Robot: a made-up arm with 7 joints. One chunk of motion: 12 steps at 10 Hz.
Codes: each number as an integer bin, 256 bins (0 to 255) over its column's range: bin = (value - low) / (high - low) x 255, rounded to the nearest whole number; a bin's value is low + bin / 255 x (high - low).
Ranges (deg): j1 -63..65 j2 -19..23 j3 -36..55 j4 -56..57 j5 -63..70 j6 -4..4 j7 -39..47
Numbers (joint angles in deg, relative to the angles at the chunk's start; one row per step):
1: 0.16 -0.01 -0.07 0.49 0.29 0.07 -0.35
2: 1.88 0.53 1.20 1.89 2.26 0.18 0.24
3: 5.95 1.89 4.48 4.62 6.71 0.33 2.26
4: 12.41 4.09 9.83 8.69 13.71 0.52 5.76
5: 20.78 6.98 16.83 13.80 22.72 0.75 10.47
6: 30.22 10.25 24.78 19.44 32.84 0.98 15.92
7: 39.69 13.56 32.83 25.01 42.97 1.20 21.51
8: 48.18 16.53 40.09 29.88 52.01 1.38 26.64
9: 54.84 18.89 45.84 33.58 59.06 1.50 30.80
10: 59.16 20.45 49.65 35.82 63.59 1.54 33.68
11: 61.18 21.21 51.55 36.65 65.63 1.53 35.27
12: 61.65 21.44 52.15 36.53 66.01 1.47 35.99
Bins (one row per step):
1: 126 115 101 127 121 130 115
2: 129 119 104 131 125 133 116
3: 137 127 113 137 134 138 122
4: 150 140 128 146 147 144 133
5: 167 158 148 158 164 151 147
6: 186 178 170 170 184 159 163
7: 205 198 193 183 203 166 179
8: 221 216 213 194 221 171 195
9: 235 230 229 202 234 175 207
10: 243 240 240 207 243 177 216
11: 247 244 245 209 247 176 220
12: 248 246 247 209 247 174 222

